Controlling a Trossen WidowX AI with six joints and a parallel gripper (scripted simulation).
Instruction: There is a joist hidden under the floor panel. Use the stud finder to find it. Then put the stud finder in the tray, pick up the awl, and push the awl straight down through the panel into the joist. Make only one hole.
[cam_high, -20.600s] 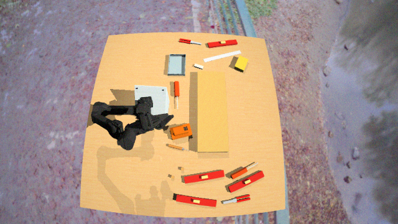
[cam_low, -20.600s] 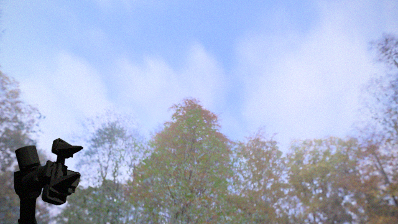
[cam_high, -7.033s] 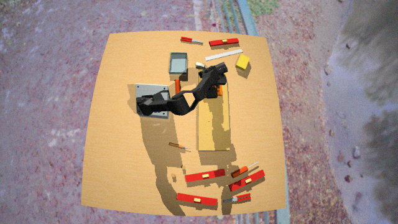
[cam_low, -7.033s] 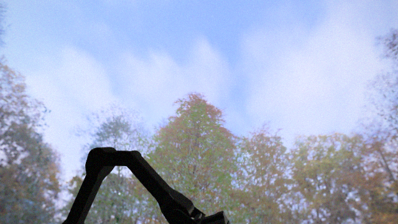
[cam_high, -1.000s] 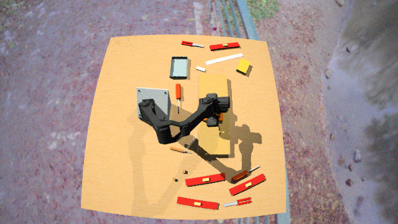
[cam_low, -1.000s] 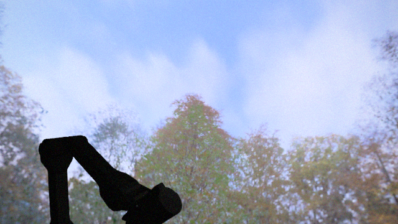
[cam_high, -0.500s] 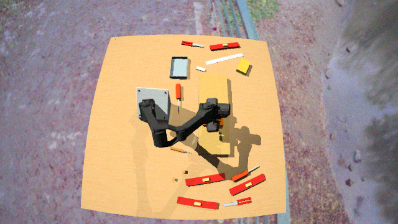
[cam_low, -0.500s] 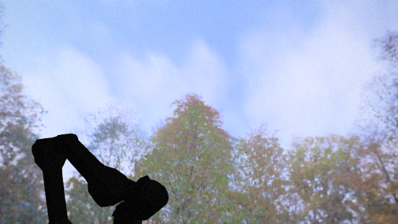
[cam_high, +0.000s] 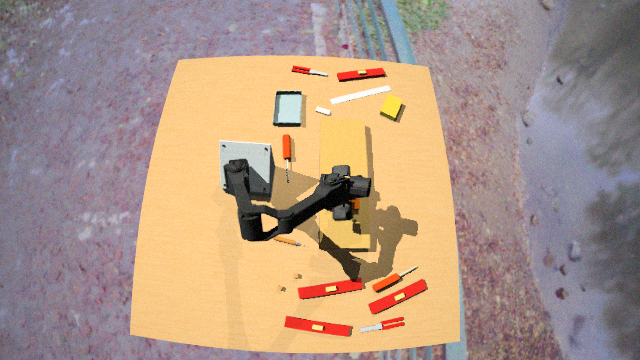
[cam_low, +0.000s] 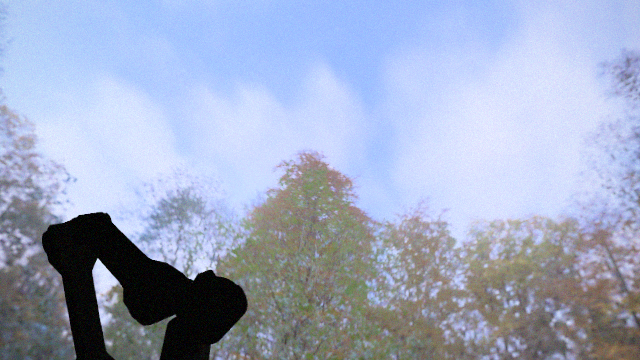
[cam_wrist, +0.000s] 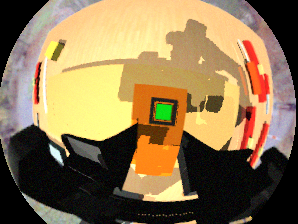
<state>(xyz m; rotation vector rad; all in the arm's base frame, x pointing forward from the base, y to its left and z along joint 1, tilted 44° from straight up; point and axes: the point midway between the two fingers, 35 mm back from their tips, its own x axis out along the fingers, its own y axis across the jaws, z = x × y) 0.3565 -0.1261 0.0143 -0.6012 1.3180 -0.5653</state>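
Right now my gripper tip is 42 cm to the right of the grey tray, 21 cm past it and 5 cm above it. From my gripper tip the other things lie so: orange stud finder 2 cm above, 1 cm ahead; white cylinder 41 cm to the left, 6 cm below, 6 cm behind; awl 19 cm behind, 14 cm to the right, 6 cm below.
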